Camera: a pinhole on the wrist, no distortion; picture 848 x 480 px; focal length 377.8 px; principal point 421.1 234.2 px. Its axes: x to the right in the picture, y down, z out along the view. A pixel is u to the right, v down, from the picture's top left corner.
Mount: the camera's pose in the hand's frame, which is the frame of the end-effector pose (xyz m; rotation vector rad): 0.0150 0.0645 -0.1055 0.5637 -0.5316 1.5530
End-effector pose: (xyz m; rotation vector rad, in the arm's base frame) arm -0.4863 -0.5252 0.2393 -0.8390 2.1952 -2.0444
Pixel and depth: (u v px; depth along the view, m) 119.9 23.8 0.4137
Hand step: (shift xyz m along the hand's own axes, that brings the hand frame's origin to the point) 0.2736 -0.4403 0.0007
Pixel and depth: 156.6 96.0 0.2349
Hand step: 0.1161 -0.2071 -0.0305
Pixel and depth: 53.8 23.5 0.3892
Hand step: 0.2614 -0.4626 -0.0492
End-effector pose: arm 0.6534 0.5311 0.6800 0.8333 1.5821 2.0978
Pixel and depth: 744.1 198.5 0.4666
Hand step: 0.0594 0.0745 0.5083
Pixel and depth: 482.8 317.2 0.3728
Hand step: -0.0558 -0.1317 0.2199
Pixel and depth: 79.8 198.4 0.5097
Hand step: 0.1006 -0.6119 -0.0090
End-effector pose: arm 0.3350 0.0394 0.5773 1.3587 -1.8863 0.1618
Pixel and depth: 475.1 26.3 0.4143
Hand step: 0.2552 -0.1425 0.2503
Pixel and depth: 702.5 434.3 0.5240
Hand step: -0.2593 0.0135 0.5473
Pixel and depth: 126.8 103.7 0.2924
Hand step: 0.1358 -0.2916 -0.0270
